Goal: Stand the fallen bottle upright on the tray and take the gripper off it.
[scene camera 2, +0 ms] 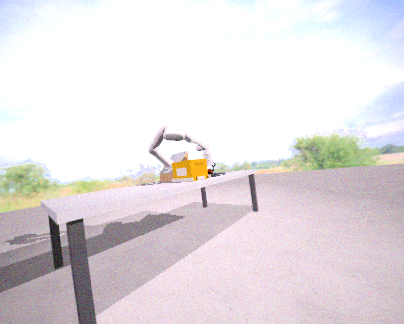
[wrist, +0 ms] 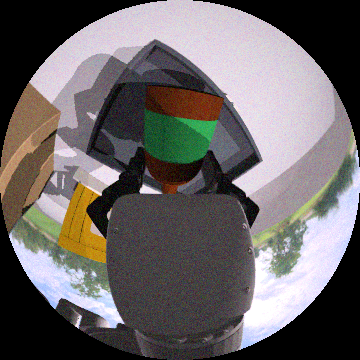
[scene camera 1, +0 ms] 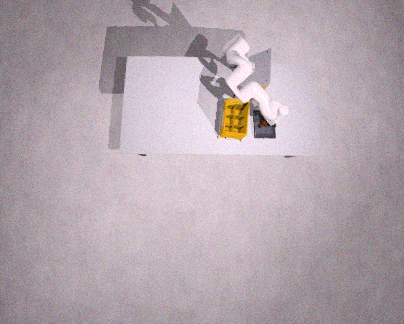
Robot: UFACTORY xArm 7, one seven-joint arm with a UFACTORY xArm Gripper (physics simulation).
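Places are measured from the arm's base along level axes (x ahead, y left, z up), in millimetres.
Where they show: gripper, fingertip midpoint: (wrist: 174,156) (scene camera 1: 265,121); arm's base at its link origin: (scene camera 2: 170,165).
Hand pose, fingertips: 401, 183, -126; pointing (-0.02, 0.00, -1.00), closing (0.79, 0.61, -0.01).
Things, the pixels of their top centre, and the offset from my fingertips, as dx, dy, dz. "*": a spot on its surface instead. Level surfaces: height alone.
- bottle at its top centre: (wrist: 175,172) (scene camera 1: 267,120) -3, +3, +32
- dark grey tray at a spot on its surface: (wrist: 230,140) * +66, +66, -42
- yellow crate with compartments, top centre: (wrist: 106,261) (scene camera 1: 236,116) (scene camera 2: 188,161) +8, -297, +128
- white table at its surface level: dz -47
The bottle (scene camera 1: 264,121) (wrist: 177,137), orange-brown with a green band, lies on its side in the dark grey tray (scene camera 1: 265,134) (wrist: 230,140). In the wrist view its base points away from the gripper, and its neck runs under the gripper body. My gripper (wrist: 174,156) has one black finger on each side of the bottle near its shoulder. Both fingers stand wide and appear to touch it, so the gripper is shut on the bottle. In scene camera 1 the arm's wrist hides the fingers and part of the bottle.
A yellow crate with compartments (scene camera 1: 233,135) (scene camera 2: 199,170) (wrist: 80,227) stands beside the tray. A brown cardboard box (scene camera 2: 166,177) (wrist: 30,117) stands near the crate. All stand on the white table (scene camera 1: 160,110) (scene camera 2: 125,193), with the tray near its front edge.
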